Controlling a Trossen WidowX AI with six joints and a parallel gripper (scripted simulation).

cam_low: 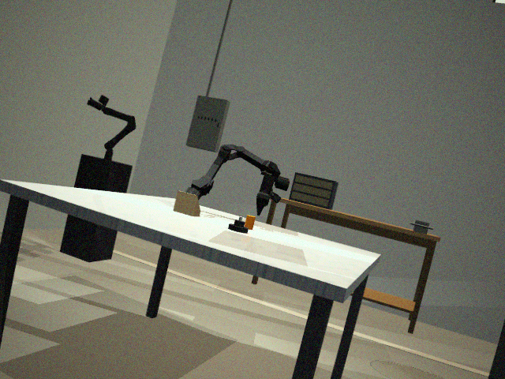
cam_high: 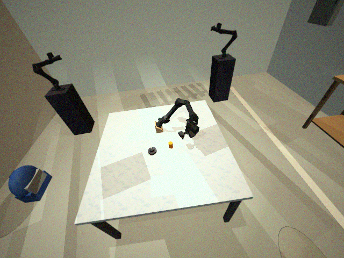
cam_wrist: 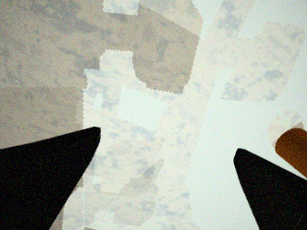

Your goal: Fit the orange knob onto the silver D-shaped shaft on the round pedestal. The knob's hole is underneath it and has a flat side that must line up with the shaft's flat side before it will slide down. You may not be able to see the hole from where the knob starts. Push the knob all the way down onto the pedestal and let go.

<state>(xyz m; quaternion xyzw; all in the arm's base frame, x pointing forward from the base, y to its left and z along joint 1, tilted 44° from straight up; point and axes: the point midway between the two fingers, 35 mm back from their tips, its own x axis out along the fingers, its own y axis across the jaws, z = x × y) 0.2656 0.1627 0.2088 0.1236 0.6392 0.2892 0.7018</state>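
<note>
Right now the orange knob is 20 mm ahead of my gripper tip, 170 mm to the right of it and 20 mm below it. Also, from my gripper tip: round dark pedestal 30 mm ahead, 350 mm to the right, 30 mm below.
</note>
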